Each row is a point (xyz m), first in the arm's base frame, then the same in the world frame.
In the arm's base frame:
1: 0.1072 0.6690 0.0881
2: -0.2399 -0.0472 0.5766
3: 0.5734 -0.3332 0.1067
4: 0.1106 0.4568 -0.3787
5: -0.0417 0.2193 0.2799
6: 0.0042 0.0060 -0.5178
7: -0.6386 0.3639 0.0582
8: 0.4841 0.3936 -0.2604
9: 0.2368 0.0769 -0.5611
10: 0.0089 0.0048 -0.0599
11: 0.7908 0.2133 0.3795
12: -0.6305 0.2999 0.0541
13: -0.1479 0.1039 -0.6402
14: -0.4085 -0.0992 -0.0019
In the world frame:
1: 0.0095 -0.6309 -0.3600
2: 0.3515 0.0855 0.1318
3: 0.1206 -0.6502 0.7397
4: -0.4451 -0.6810 -0.1280
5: 0.1337 -0.2736 -0.0164
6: -0.6260 -0.4520 0.2576
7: -0.2423 0.1351 -0.3598
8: -0.2283 -0.9529 0.0632
9: -0.5988 -0.6961 0.2839
10: -0.1859 -0.3293 0.2261
11: 0.4648 -0.9769 0.2979
12: -0.2464 0.1515 -0.2974
13: -0.7826 -0.3896 0.1188
14: -0.2526 0.0943 0.1591

